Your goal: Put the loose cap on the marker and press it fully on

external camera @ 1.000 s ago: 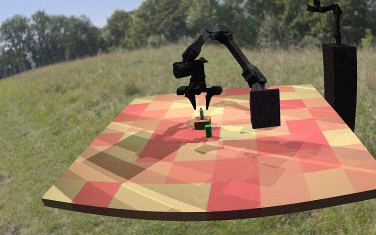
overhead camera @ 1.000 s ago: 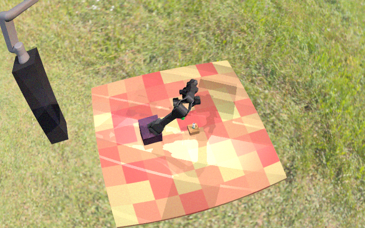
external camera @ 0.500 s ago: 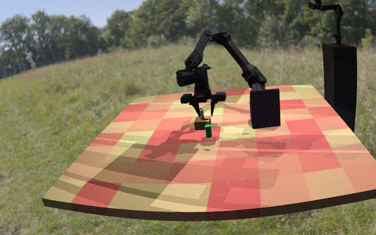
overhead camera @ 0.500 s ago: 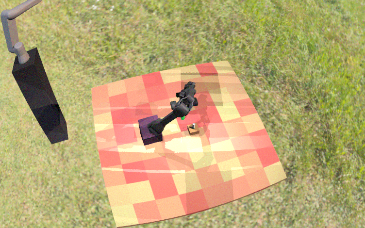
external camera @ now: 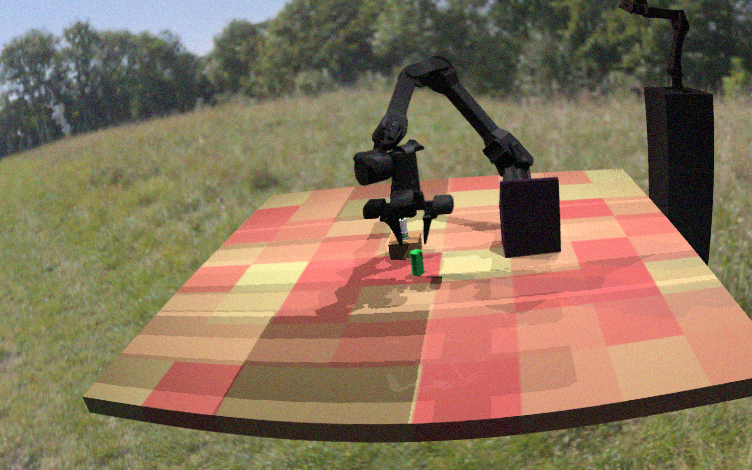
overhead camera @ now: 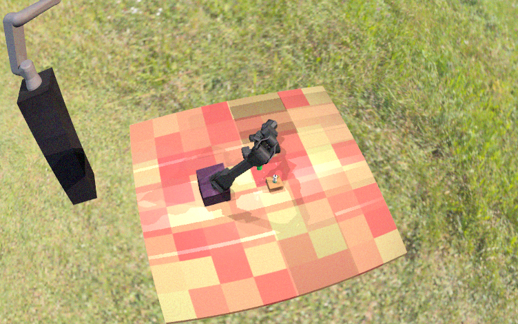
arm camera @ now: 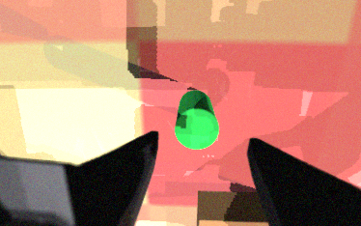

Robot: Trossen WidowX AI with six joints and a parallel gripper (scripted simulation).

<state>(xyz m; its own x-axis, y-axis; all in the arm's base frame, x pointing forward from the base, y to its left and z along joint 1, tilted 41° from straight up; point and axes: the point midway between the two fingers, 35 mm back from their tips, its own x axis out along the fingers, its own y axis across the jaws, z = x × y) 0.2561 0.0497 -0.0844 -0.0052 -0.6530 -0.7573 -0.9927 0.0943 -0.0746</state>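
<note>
My gripper tip is now 40 mm above the green marker cap.
</note>
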